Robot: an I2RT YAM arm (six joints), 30 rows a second.
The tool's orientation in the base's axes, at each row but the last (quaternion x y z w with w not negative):
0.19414 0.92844 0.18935 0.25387
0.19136 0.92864 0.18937 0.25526
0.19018 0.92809 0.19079 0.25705
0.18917 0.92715 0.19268 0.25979
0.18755 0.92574 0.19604 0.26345
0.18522 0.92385 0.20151 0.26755
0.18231 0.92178 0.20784 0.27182
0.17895 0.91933 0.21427 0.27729
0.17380 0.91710 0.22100 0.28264
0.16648 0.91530 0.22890 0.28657
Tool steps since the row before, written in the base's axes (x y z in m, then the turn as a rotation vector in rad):
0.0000 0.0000 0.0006 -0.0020 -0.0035 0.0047
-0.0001 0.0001 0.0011 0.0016 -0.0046 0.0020
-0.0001 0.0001 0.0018 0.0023 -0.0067 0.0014
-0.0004 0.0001 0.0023 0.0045 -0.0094 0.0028
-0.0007 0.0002 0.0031 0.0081 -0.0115 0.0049
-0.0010 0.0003 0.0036 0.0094 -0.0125 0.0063
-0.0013 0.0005 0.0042 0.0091 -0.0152 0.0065
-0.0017 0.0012 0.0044 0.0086 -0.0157 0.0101
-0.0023 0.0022 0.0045 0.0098 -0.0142 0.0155
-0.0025 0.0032 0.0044 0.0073 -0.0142 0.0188
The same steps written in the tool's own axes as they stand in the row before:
-0.0002 0.0003 -0.0005 -0.0019 -0.0014 -0.0057
-0.0003 0.0006 -0.0009 -0.0042 -0.0026 -0.0019
-0.0006 0.0009 -0.0015 -0.0054 -0.0045 -0.0016
-0.0006 0.0010 -0.0020 -0.0090 -0.0056 -0.0022
-0.0006 0.0014 -0.0028 -0.0136 -0.0056 -0.0023
-0.0006 0.0017 -0.0033 -0.0157 -0.0055 -0.0030
-0.0005 0.0022 -0.0038 -0.0167 -0.0077 -0.0040
0.0000 0.0028 -0.0040 -0.0181 -0.0065 -0.0072
0.0008 0.0037 -0.0040 -0.0208 -0.0022 -0.0100
0.0014 0.0045 -0.0037 -0.0203 -0.0010 -0.0140

